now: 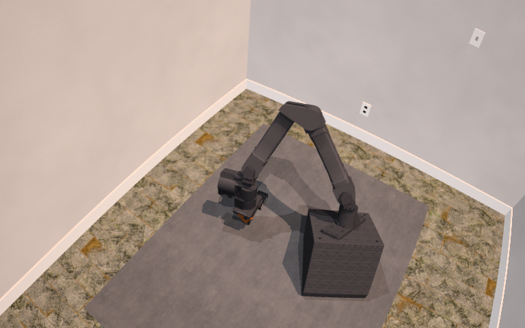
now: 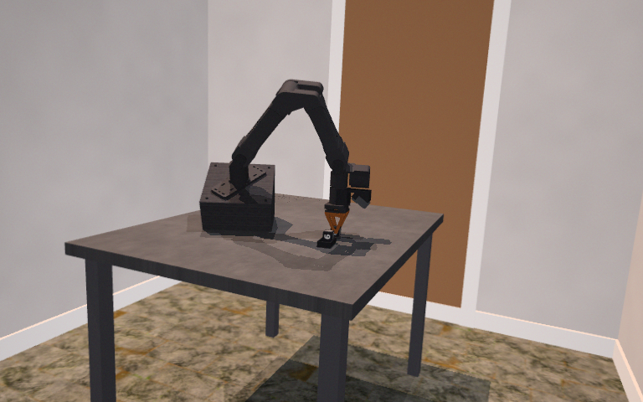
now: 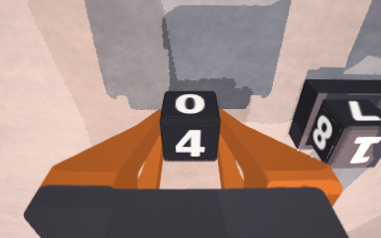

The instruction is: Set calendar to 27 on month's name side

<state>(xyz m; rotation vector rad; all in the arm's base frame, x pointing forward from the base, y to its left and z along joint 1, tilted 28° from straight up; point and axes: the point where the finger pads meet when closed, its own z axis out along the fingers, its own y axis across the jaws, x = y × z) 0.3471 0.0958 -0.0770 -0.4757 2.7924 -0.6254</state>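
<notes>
Right now my hand is right at the black cube. From my hand the other things lie so: black digit cube (90 mm to the right, 20 mm ahead); then black tray (100 mm to the right, 30 mm ahead, 10 mm below).
</notes>
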